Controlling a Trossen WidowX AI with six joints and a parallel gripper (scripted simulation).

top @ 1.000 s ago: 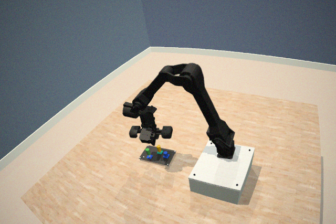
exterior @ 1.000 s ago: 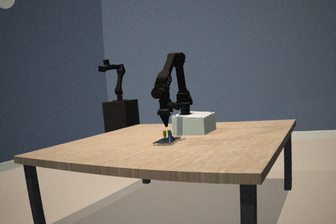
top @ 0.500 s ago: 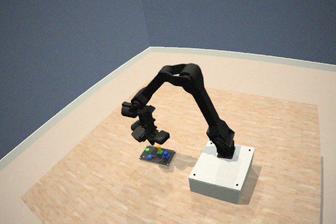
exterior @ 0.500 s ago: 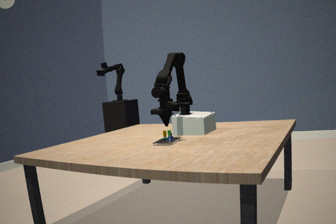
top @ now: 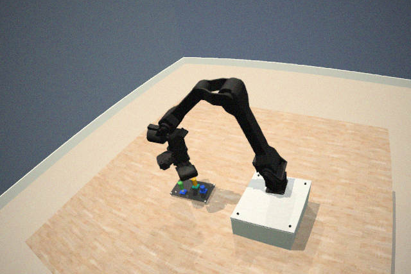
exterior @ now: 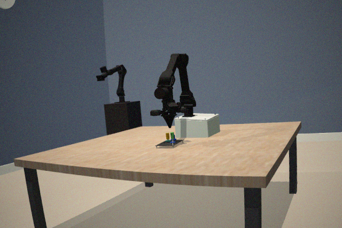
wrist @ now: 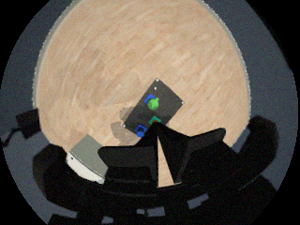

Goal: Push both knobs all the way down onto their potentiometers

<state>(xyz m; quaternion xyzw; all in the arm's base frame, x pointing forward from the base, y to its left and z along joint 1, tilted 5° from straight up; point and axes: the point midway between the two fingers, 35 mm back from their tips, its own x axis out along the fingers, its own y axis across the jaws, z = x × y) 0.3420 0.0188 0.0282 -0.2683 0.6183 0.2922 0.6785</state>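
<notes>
My gripper tip is now 20 mm short of the green knob, 20 mm to the right of it and 40 mm above it. Round my gripper tip: orange knob: 20 mm behind, 20 mm to the right, 40 mm below.
</notes>
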